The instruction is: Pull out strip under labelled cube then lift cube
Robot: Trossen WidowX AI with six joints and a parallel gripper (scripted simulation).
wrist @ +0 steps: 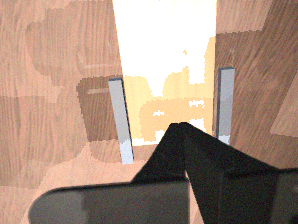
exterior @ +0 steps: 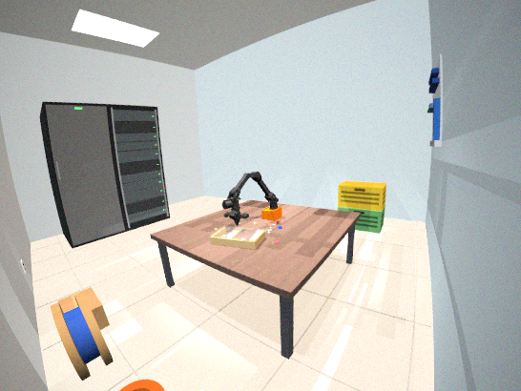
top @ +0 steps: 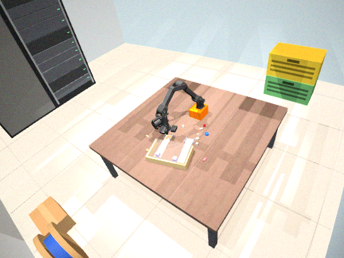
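The cream strip is 9 cm ahead of my gripper tip, 4 cm to the left of it and 3 cm below it. Also, from my gripper tip: pink block (2 cm behind, 39 cm to the left, 3 cm below).
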